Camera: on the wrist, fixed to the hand. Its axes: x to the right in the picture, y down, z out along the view.
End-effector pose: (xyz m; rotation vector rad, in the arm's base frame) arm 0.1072 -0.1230 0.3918 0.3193 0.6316 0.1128
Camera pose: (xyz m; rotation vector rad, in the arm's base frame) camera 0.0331 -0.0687 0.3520 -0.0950 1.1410 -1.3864
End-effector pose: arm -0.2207 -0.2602 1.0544 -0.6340 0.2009 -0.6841
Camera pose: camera -0.2534 -0.2624 0.9598 -0.3810 -0.0209 -2.2914
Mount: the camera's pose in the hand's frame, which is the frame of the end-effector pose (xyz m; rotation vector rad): -0.0263 0.0388 -0.0885 0.1739 0.4032 -1.5389
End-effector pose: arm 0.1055 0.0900 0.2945 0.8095 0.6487 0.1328
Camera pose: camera 0.0376 0.1635 0.2898 0.2630 1.5173 -1.1964
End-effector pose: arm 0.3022 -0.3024 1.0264 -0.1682 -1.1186 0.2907
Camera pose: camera 0.3658 -0.2727 0.9550 0.7554 -0.5648 -0.9802
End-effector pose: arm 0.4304 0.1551 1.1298 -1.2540 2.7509 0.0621
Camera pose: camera 0.4103 0.1927 1.2204 2.7392 -1.0765 0.5153
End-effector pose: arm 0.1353 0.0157 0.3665 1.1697 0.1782 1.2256
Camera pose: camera 0.0415 0.0428 0.3441 0.5603 1.2383 0.0215
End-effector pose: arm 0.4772 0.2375 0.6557 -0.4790 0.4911 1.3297
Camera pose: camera 0.4289 0.1714 0.5980 -0.7395 0.3821 -0.2921
